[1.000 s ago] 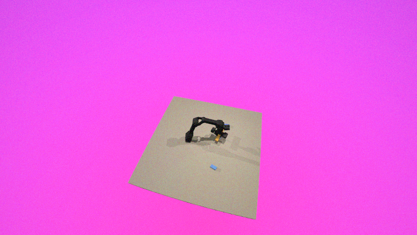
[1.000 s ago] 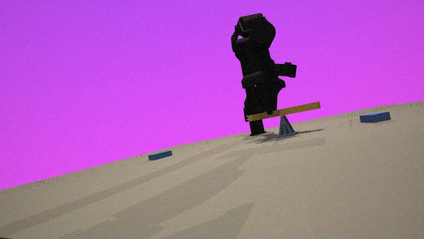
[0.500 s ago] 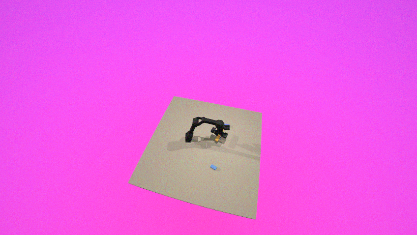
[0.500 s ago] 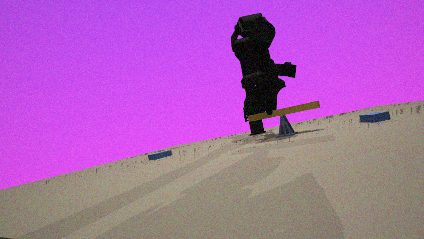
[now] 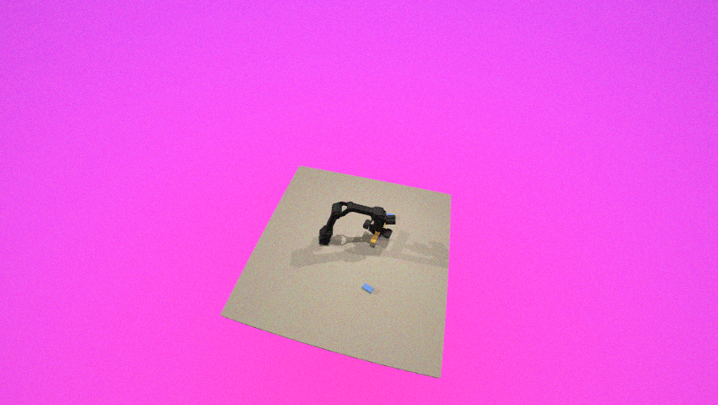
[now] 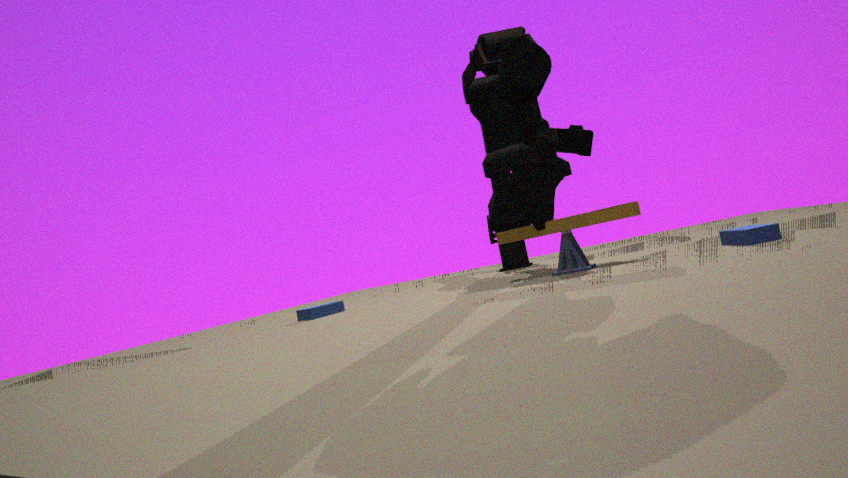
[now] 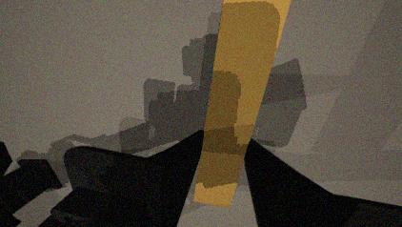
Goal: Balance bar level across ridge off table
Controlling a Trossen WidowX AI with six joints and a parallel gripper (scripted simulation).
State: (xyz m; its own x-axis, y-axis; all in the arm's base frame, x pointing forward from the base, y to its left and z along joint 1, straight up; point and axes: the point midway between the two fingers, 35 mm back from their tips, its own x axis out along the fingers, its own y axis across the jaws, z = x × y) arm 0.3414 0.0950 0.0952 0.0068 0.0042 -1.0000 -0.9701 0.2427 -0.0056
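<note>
Right now the bar is 3 cm to the left of my gripper tip and 1 cm ahead of it. From my gripper tip the other things lie so: grey-blue ridge (3 cm to the left, 3 cm below, 1 cm ahead); blue block (22 cm to the left, 6 cm ahead, 5 cm below).
</note>
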